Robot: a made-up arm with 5 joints.
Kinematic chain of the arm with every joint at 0, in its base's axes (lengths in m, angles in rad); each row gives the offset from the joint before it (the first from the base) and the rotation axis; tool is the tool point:
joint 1: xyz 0 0 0.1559 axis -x
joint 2: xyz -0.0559 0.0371 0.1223 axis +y
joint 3: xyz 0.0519 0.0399 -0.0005 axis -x
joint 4: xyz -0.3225 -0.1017 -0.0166 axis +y
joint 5: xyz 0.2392 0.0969 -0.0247 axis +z
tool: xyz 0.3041 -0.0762 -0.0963
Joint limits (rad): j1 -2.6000..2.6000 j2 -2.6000..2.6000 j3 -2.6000..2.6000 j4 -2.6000..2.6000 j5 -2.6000..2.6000
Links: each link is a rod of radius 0.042 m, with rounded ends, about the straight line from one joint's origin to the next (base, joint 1, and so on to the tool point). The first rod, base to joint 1, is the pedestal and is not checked.
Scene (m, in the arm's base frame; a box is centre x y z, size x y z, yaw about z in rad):
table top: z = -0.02
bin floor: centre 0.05 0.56 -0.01 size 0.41 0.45 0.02 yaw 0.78
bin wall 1: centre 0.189 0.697 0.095 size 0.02 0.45 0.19 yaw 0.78
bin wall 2: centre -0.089 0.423 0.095 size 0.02 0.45 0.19 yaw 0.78
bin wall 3: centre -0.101 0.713 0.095 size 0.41 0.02 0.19 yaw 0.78
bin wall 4: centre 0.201 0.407 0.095 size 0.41 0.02 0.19 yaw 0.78
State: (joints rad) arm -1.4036 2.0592 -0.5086 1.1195 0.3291
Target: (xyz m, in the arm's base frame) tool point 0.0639 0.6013 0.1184
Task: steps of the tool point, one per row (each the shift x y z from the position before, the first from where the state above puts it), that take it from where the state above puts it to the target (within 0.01 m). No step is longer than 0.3 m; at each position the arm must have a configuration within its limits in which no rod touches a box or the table.
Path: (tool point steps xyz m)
1: 0.0710 0.2019 0.1574
2: 0.0811 0.2509 0.0546
3: 0.0863 0.2494 -0.0594
4: 0.0868 0.1979 -0.1606
5: 0.0826 0.1073 -0.2276
6: 0.0744 -0.0023 -0.2465

